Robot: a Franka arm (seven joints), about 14 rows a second.
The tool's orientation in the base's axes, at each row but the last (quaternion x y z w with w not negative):
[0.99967 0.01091 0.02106 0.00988]
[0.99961 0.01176 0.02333 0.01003]
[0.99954 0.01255 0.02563 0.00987]
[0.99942 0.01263 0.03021 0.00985]
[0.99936 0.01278 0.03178 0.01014]
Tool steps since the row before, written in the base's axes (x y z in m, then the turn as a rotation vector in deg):
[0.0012 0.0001 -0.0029 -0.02 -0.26 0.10]
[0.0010 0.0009 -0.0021 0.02 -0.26 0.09]
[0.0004 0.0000 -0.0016 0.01 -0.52 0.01]
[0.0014 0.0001 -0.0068 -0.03 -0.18 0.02]
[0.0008 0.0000 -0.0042 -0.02 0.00 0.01]
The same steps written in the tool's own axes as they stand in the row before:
[0.0011 -0.0001 0.0029 -0.02 0.26 -0.10]
[0.0009 -0.0009 0.0021 0.02 0.26 -0.08]
[0.0003 0.0000 0.0016 0.00 0.52 0.00]
[0.0010 -0.0002 0.0069 -0.03 0.18 -0.02]
[0.0005 -0.0001 0.0042 -0.02 0.00 -0.01]

